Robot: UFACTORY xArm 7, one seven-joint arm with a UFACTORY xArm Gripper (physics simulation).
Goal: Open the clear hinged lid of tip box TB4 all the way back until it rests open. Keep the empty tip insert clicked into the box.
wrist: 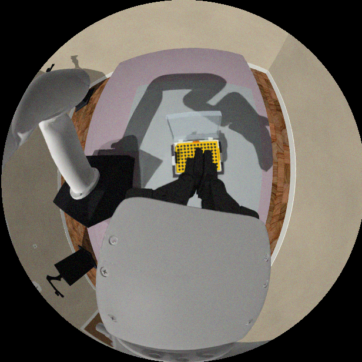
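Observation:
The tip box (pixel 222 167) stands in the middle of the wrist view, with a white and dark rim. Its yellow insert (pixel 183 151), a grid of empty holes, sits in the box and looks level; the fingers hide part of it. The clear lid (pixel 194 123) is hinged at the box's far edge and stands swung up and away from the insert, leaving the box uncovered. Its exact angle is hard to tell from above. My gripper (pixel 200 159) is shut and empty, its fingertips over the insert, on the near side of the lid. The gap between the fingertips and the insert cannot be judged.
A pale grey mat (pixel 240 187) lies under the box on a pinkish sheet (pixel 112 95) over a wooden table (pixel 280 150). The black base (pixel 115 175) and the grey-white arm (pixel 62 145) are at the left. Shadows of the arm fall across the mat.

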